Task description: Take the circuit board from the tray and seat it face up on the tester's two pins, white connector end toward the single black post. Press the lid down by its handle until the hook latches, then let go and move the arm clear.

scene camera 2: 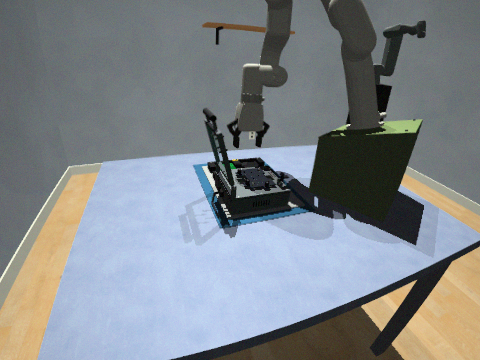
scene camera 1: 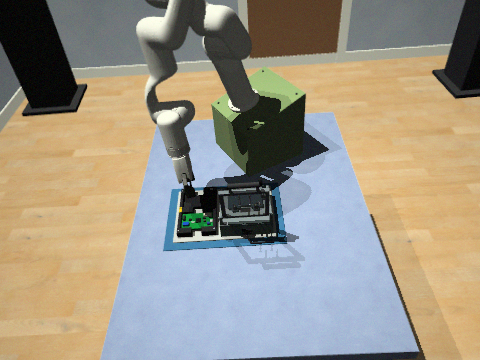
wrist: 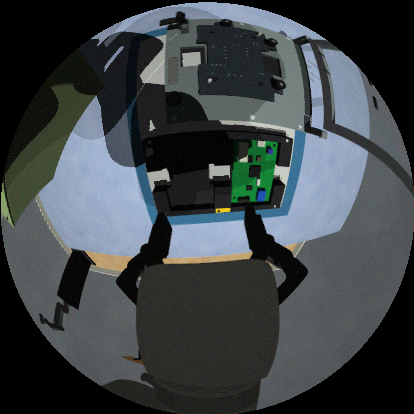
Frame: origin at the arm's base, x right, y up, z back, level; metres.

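Seen in the pictures: gripper, between the fingertips: (scene camera 2: 247,147) (scene camera 1: 191,188) (wrist: 205,216); arm's base, origin of its link: (scene camera 2: 364,126) (scene camera 1: 244,100).
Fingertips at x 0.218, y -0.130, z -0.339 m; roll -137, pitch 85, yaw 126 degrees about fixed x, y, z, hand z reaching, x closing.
Offsets run from my fingertips to a thing's top centre. "*": to the spot under its first point. Level surfaces: height alone.
The green circuit board @[dx -0.012, dy -0.070, dz -0.081 m] (scene camera 1: 197,220) (wrist: 254,172) lies face up in one side of the black tray @[* dx +0.039, dy -0.077, dz +0.023 m] (wrist: 190,206), with a blue part near one end. In scene camera 2 a sliver of the board (scene camera 2: 232,166) shows behind the tester. The tester (scene camera 1: 247,228) (scene camera 2: 260,202) (wrist: 185,109) stands beside the tray, with a dark plate and several knobs or posts on top. Its lid (scene camera 2: 218,145) (wrist: 326,90) stands raised, with the handle @[dx -0.178, dy +0.178, dz -0.195 m] (scene camera 2: 209,114) at its upper end. My gripper (scene camera 2: 247,145) (wrist: 205,216) is open and empty, above the tray; in scene camera 1 its fingers are hard to separate.
Tray and tester stand on a blue mat @[dy -0.095 m] (scene camera 1: 170,240) (scene camera 2: 201,171) (wrist: 296,175) on the pale blue table @[dy -0.097 m] (scene camera 1: 250,310) (scene camera 2: 150,280). The green robot base block (scene camera 1: 280,130) (scene camera 2: 365,170) (wrist: 65,120) stands behind them. The raised lid stands up at the tester's far side from that block.
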